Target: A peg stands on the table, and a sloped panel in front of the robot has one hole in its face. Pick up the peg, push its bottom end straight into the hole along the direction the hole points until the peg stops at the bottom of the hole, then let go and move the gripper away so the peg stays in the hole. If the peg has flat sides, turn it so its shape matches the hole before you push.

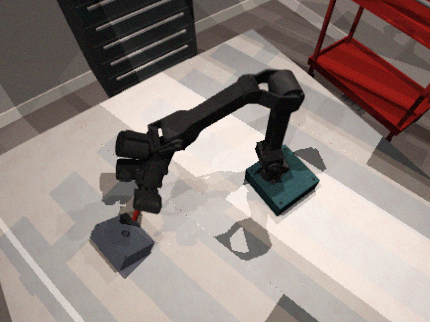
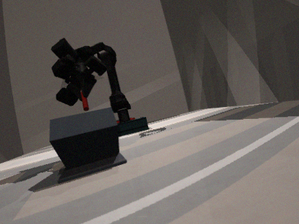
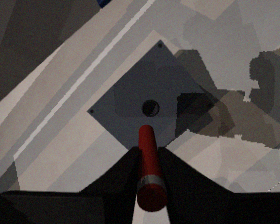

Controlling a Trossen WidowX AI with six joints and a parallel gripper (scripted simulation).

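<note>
Right now the grey sloped panel is 100 mm below my gripper tip and 80 mm ahead of it. Round my gripper tip: red peg 10 mm behind, 10 mm above.
</note>
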